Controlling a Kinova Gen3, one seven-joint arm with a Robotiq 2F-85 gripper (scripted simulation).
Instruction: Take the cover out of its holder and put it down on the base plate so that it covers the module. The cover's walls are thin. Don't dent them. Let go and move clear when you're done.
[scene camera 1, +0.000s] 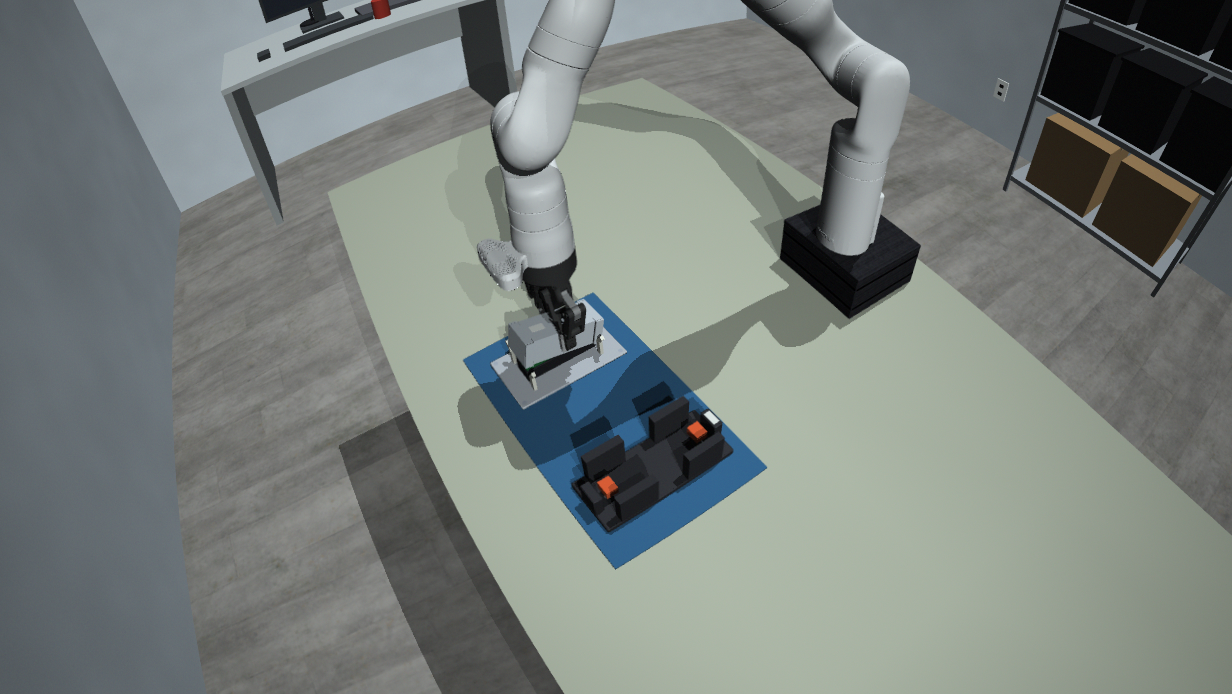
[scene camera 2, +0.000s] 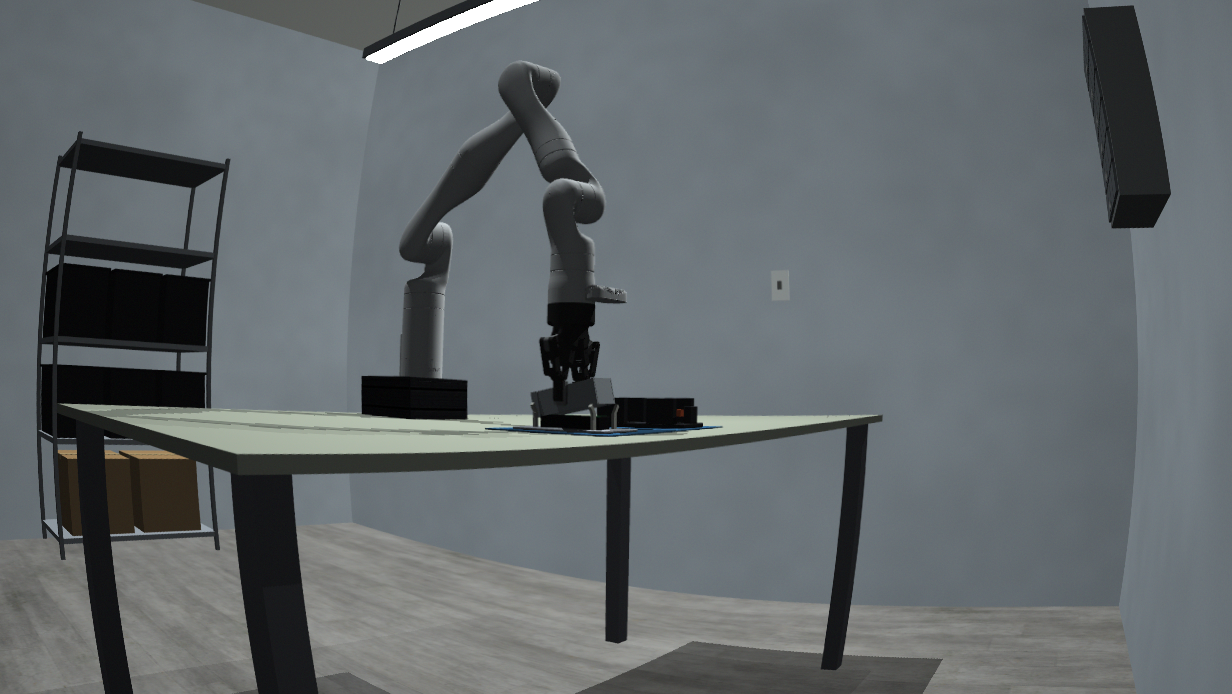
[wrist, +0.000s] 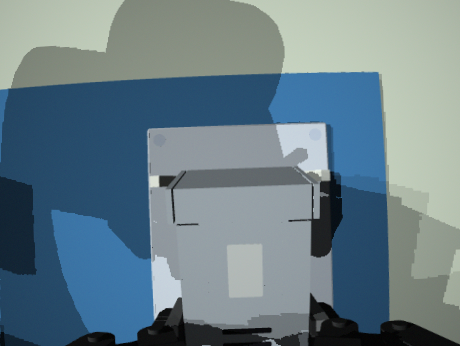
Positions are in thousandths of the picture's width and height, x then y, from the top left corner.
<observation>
In view: my gripper (scene camera 2: 462, 584) and a cover (scene camera 1: 433, 491).
The cover also shows in the wrist view (wrist: 532, 767). My gripper also shows in scene camera 1 (scene camera 1: 454, 486) and in the wrist view (wrist: 532, 915).
</observation>
